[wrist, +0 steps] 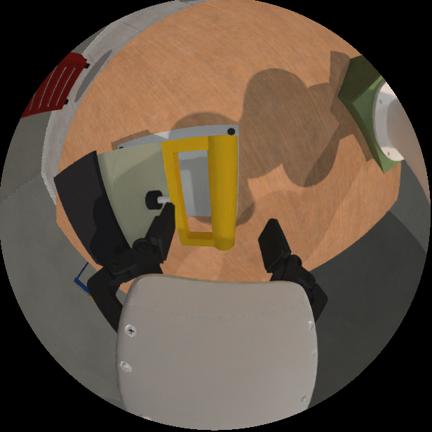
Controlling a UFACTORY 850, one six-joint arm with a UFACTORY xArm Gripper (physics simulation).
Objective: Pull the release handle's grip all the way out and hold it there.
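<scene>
The release handle's yellow grip (223,192) is a rectangular frame with a thick bar on its right side. A short pale rod with a black collar (153,200) joins it to the pale green and black housing (127,185) on its left. A grey base plate (197,175) shows through the frame's opening. My gripper (221,222) is open, one finger on each side of the grip's near end. Its left fingertip overlaps the housing's edge and the frame's left side in view; whether it touches cannot be told. The thick bar lies between the two fingers in view, not clasped.
The wooden table top (200,60) lies under the handle unit. A green base (362,100) with the white robot foot stands at the right. A red slatted object (55,85) is at the upper left beyond the table edge. A blue-framed object (80,280) shows at the lower left.
</scene>
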